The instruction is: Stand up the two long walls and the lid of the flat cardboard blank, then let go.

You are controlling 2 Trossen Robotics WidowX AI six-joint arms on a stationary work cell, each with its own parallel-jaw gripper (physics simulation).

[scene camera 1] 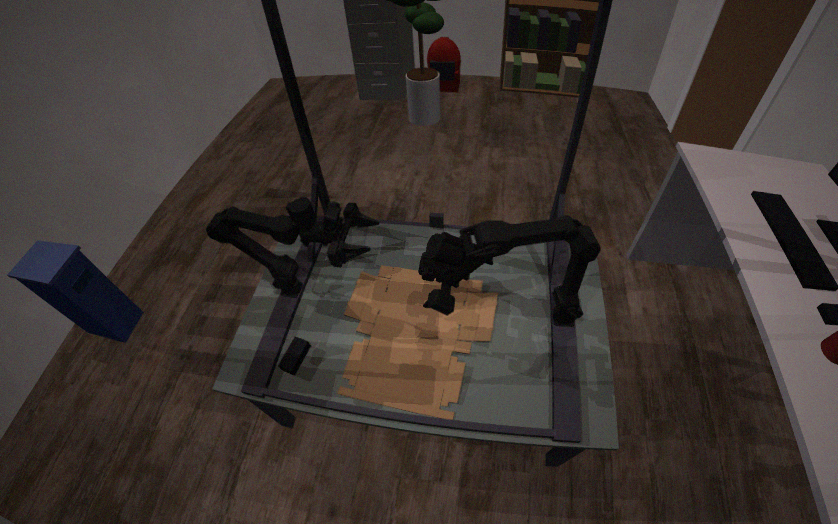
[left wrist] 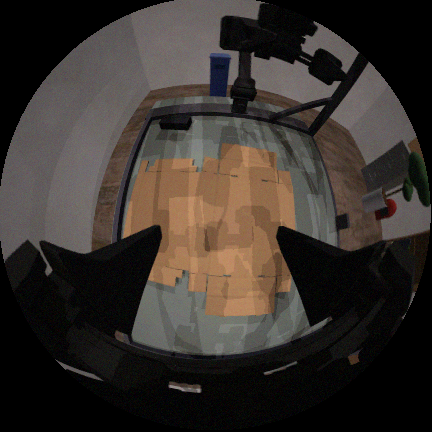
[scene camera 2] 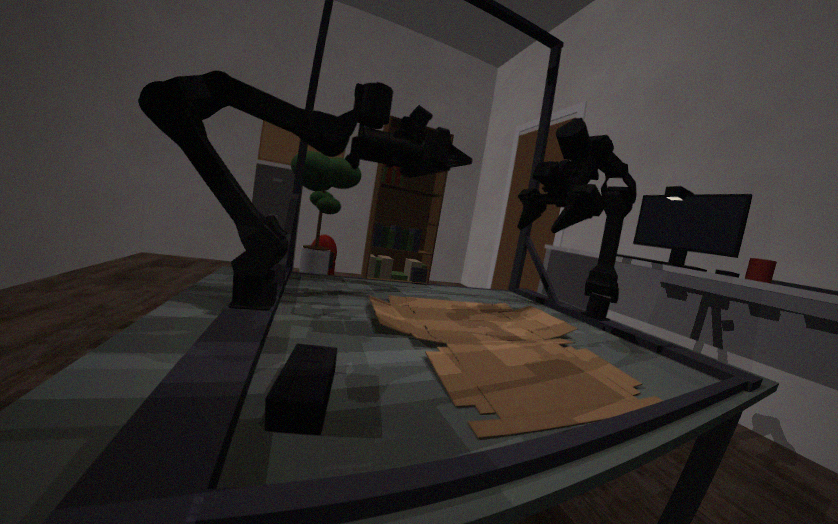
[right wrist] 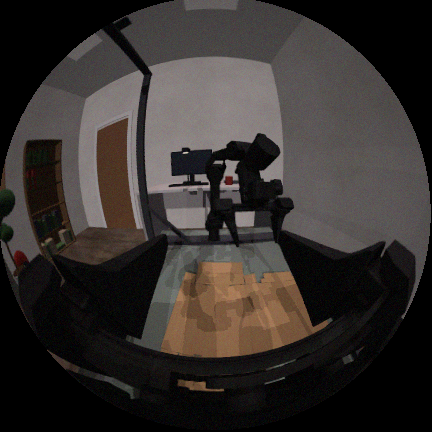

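Seen in the pictures: left gripper, between the fingertips: [scene camera 1: 426, 291] [left wrist: 220, 231] [scene camera 2: 534, 229] [right wrist: 257, 244]; right gripper, between the fingertips: [scene camera 1: 374, 235] [scene camera 2: 460, 165] [right wrist: 224, 238]; left arm's base, origin of its link: [scene camera 1: 563, 317] [scene camera 2: 595, 317] [right wrist: 213, 237]; right arm's base, origin of its link: [scene camera 1: 291, 289] [left wrist: 238, 108] [scene camera 2: 252, 303].
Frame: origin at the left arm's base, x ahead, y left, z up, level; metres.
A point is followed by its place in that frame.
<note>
The cardboard blank [scene camera 1: 407, 370] @[x 0.464, y 0.226, z -0.012 m] [scene camera 2: 531, 376] @[x 0.501, y 0.240, z -0.013 m] [left wrist: 190, 190] @[x 0.540, y 0.153, z -0.008 m] [right wrist: 225, 325] @[x 0.492, y 0.023, z -0.017 m] lies spread on the table, mostly flat; in scene camera 2 the side flaps of its far part tilt up slightly. No wall or lid stands upright. My left gripper [scene camera 2: 538, 228] @[x 0.418, y 0.092, z 0.212 m] [left wrist: 220, 231] @[x 0.418, y 0.092, z 0.212 m] [right wrist: 257, 244] @[x 0.418, y 0.092, z 0.212 m] is open and empty, pointing down above the blank; its fingers partly hide each other in scene camera 1. My right gripper [scene camera 1: 372, 236] @[x 0.564, y 0.004, z 0.317 m] is open and empty, held level above the table at the blank's far left in scene camera 1. Neither gripper touches the cardboard.
A black block [scene camera 1: 294, 355] @[x 0.810, y 0.245, z 0.015 m] [scene camera 2: 300, 389] @[x 0.823, y 0.276, z 0.015 m] [left wrist: 175, 123] @[x 0.790, y 0.230, z 0.011 m] lies on the table left of the blank in the scene views. A dark frame [scene camera 1: 565, 370] [scene camera 2: 166, 395] borders the work area, with upright posts at the back. A small dark box [scene camera 1: 436, 219] @[x 0.456, y -0.358, z 0.026 m] sits at the back rail.
</note>
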